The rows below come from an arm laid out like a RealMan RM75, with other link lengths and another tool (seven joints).
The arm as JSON. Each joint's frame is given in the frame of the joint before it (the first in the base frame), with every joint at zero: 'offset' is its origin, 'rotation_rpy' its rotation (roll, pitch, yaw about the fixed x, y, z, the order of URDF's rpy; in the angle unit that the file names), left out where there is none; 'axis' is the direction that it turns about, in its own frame. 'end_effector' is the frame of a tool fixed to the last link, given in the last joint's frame.
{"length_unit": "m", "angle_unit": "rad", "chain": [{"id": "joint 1", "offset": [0.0, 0.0, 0.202], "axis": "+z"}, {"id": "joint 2", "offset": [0.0, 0.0, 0.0], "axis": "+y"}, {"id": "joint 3", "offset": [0.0, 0.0, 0.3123], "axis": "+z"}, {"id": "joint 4", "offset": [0.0, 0.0, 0.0], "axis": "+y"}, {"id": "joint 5", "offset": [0.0, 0.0, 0.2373], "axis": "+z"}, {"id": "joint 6", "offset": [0.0, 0.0, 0.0], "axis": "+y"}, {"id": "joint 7", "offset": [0.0, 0.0, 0.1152], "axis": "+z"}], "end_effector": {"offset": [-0.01, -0.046, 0.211], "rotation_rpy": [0.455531, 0.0, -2.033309]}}
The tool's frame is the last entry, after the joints.
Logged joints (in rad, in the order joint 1, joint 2, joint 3, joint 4, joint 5, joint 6, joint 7), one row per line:
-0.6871, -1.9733, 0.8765, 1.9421, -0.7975, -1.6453, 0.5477
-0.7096, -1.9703, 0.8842, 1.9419, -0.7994, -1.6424, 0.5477
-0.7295, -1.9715, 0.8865, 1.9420, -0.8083, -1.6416, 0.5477
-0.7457, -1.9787, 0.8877, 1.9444, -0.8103, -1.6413, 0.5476
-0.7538, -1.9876, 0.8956, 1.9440, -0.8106, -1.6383, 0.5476
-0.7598, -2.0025, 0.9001, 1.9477, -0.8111, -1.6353, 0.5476
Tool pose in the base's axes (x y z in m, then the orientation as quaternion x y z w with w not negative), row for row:
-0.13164, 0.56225, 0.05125, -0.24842, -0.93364, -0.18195, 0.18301
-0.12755, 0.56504, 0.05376, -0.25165, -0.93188, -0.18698, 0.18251
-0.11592, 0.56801, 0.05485, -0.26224, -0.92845, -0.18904, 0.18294
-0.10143, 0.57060, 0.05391, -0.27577, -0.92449, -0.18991, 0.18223
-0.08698, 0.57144, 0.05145, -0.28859, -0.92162, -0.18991, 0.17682
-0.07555, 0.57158, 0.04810, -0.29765, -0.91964, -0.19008, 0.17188
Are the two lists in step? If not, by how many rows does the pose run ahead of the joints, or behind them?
The pose runs 2 rows behind the joints: the pose in row i belongs to the joints in row i - 2.
